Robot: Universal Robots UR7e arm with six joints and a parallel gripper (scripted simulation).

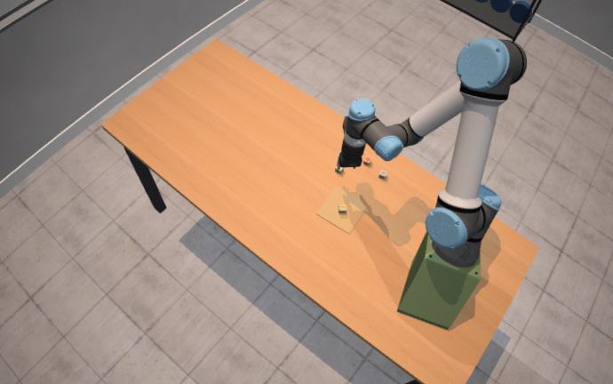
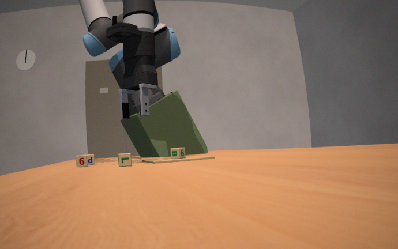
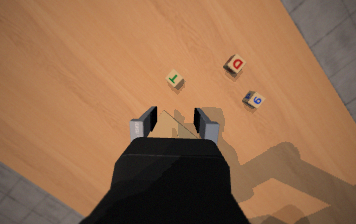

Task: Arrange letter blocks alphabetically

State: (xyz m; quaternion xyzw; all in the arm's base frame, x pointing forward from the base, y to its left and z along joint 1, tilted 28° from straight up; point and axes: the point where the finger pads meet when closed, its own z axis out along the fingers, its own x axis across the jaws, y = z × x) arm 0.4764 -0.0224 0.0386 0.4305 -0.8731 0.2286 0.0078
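The thin tan mat lies 8 cm behind my hand, 9 cm to the left of it and 12 cm below it. The rest, counted from my hand: red D block 1 cm behind, 13 cm to the right, 11 cm below; blue-marked block 9 cm behind, 13 cm to the right, 11 cm below.
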